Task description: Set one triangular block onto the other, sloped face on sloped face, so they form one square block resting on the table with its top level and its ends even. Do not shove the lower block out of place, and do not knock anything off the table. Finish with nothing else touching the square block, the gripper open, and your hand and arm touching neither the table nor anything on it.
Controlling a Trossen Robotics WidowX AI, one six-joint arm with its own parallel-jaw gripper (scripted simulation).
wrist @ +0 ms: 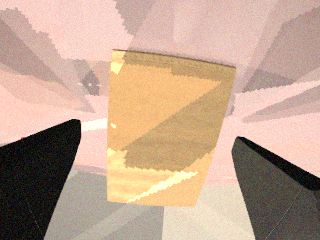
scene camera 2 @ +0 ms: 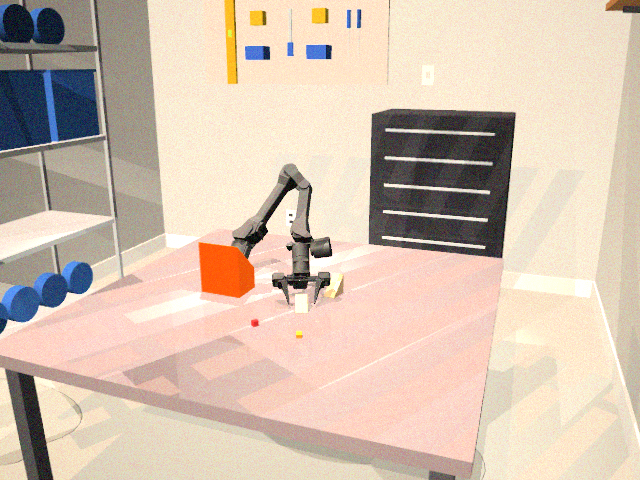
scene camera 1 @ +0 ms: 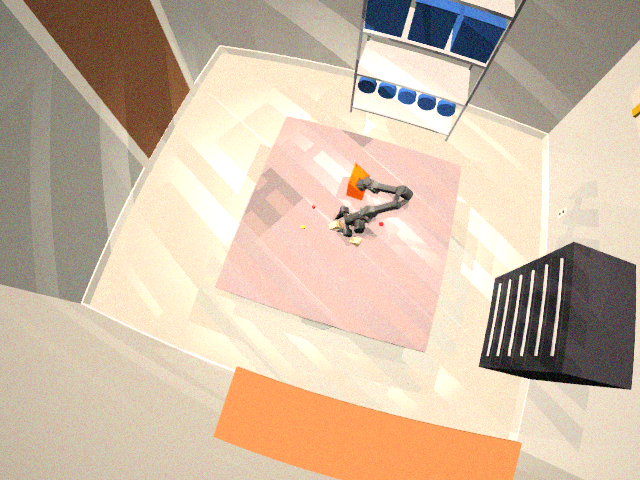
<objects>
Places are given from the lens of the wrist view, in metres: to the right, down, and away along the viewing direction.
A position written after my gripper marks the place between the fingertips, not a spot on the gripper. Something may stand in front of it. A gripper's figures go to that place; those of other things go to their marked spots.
my gripper point(wrist: 159, 137): 0.00, 0.01, 0.10
tan triangular block point(wrist: 165, 112): 0.00, 0.00, 0.07
</objects>
